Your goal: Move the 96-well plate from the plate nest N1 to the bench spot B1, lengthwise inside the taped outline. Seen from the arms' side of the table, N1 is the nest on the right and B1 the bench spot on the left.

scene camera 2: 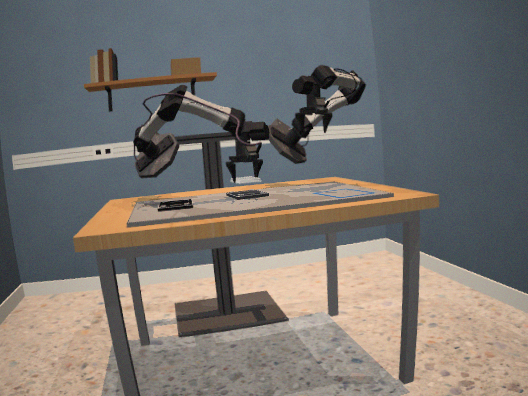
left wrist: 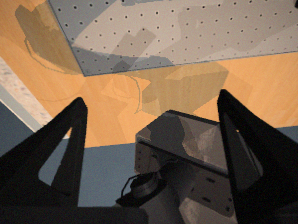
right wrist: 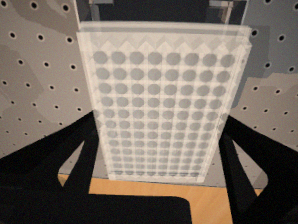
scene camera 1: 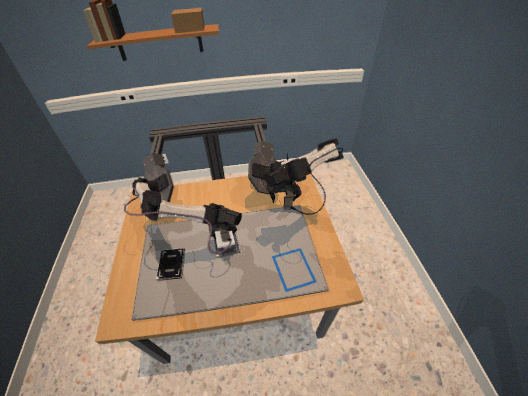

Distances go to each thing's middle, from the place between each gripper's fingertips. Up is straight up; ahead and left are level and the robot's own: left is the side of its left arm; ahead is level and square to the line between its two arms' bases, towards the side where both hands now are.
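White 96-well plate (right wrist: 167,115): right at my right hand.
My left hand: 3 cm short of the white 96-well plate, 30 cm to the left of it, 17 cm above it.
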